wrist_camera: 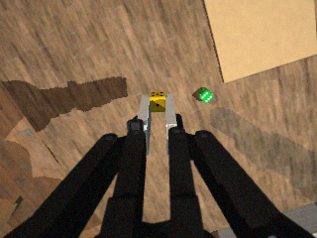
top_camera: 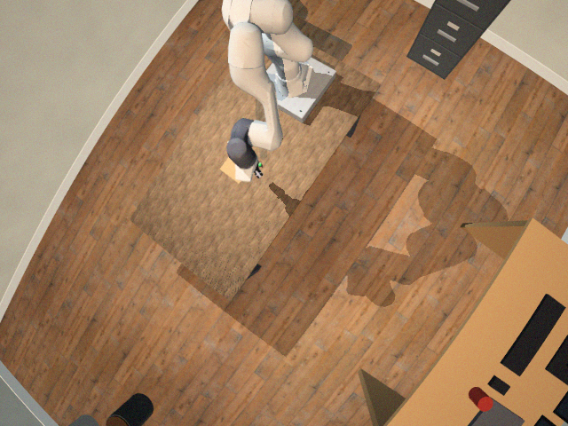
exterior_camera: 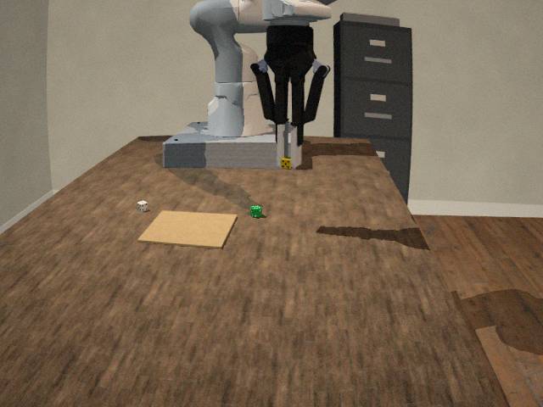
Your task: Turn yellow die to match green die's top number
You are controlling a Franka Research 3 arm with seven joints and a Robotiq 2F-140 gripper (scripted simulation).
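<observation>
Right now my hand is 160 mm to the left of the tan mat and 140 mm above it. The rest, counted from my hand: white die 260 mm to the right, 130 mm below, 100 mm behind; then yellow die 30 mm below, 10 mm ahead; then green die 130 mm below, 50 mm to the right, 50 mm behind.
</observation>
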